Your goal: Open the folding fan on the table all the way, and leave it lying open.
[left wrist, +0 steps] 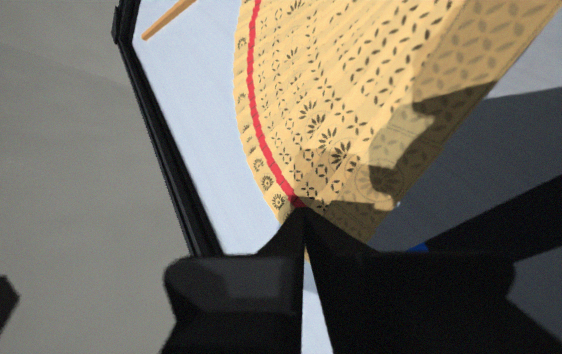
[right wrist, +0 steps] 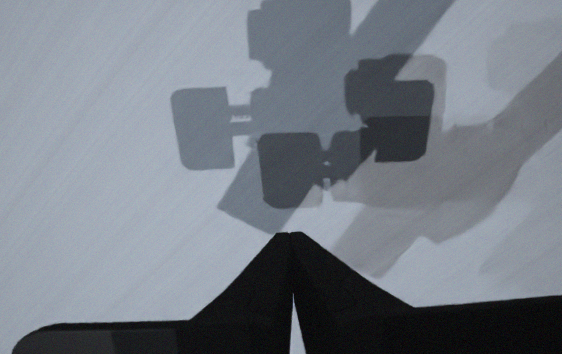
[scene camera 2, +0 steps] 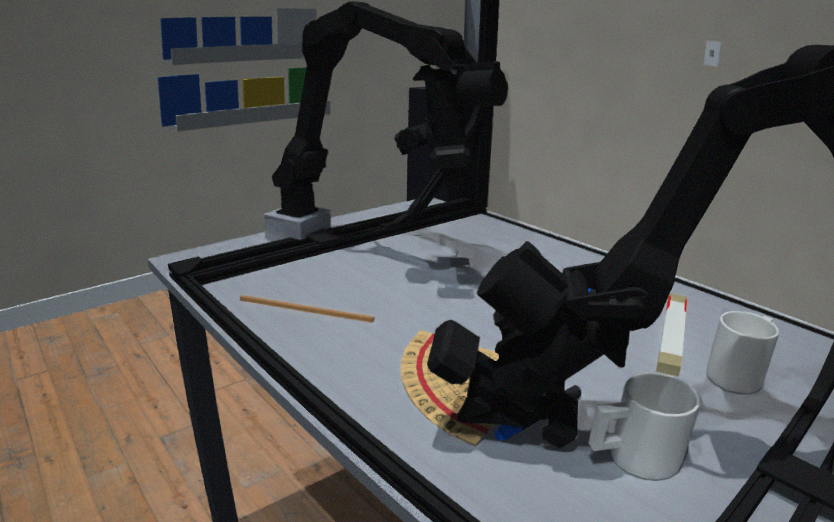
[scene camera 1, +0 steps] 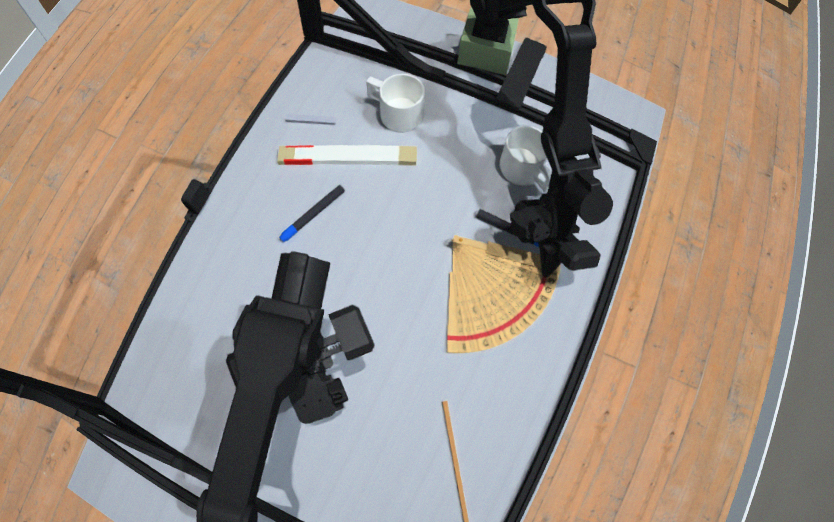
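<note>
The yellow folding fan lies on the table, spread to roughly a quarter circle, with a red band near its curved rim. Its pivot is at the fan's upper left corner in scene camera 1. My left gripper is shut with nothing between its fingers. Its tips are at the fan's outer rim by the red band, close to the upper end slat in scene camera 1; whether they touch the fan is unclear. My right gripper is shut and empty above the table, away from the fan; the arm hides its tips in scene camera 1.
A marker with a blue end lies partly hidden beside the fan, under the left arm. Two white mugs, a long white box, another marker and a wooden stick are on the table.
</note>
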